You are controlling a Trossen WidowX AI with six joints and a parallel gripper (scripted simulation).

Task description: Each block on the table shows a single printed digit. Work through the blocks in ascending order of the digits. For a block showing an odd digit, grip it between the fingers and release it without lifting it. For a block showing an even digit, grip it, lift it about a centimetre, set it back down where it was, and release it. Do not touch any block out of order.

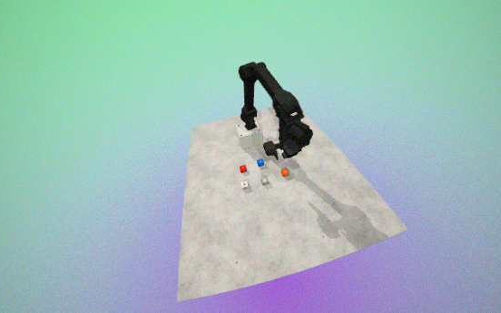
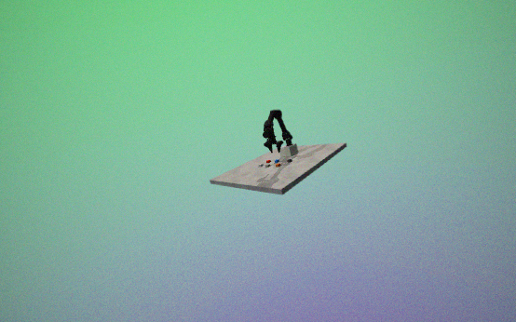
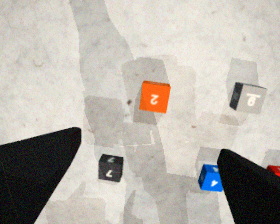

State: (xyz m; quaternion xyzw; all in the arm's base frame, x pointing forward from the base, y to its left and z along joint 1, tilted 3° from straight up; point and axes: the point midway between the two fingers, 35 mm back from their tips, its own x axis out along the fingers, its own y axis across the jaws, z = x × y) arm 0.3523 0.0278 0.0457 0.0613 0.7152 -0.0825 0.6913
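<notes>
The red block lies 180 mm to the right of my gripper tip, 130 mm behind it and 110 mm below it. Round my gripper tip: orange block 110 mm below; black block 110 mm below, 100 mm behind, 70 mm to the left; grey block 120 mm to the right, 110 mm below, 10 mm behind.
</notes>
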